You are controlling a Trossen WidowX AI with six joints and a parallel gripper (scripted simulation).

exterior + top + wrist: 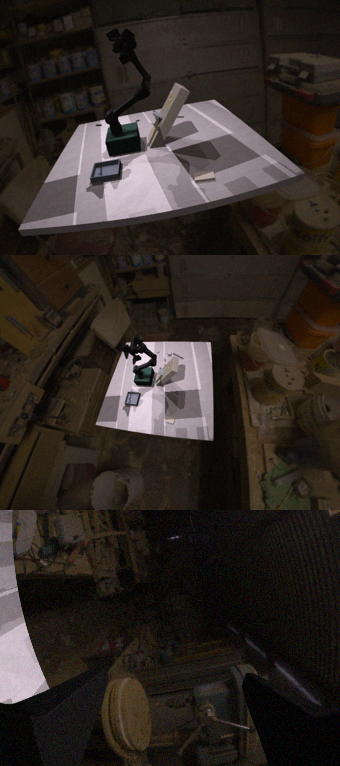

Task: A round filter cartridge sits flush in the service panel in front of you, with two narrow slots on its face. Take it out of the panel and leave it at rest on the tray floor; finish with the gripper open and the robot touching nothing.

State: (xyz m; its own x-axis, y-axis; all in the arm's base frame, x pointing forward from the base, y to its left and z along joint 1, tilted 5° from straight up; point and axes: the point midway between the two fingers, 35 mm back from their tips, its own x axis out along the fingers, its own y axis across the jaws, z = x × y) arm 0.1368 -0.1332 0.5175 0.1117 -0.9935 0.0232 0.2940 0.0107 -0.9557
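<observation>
Right now the round filter cartridge is 230 mm ahead of my gripper tip, 210 mm to the left of it and 370 mm below it. From my gripper tip the other things lie so: beige service panel: 190 mm ahead, 210 mm to the left, 440 mm below; then ledge: 130 mm ahead, 210 mm to the left, 460 mm below; then dark tray: 200 mm behind, 80 mm to the right, 600 mm below.
</observation>
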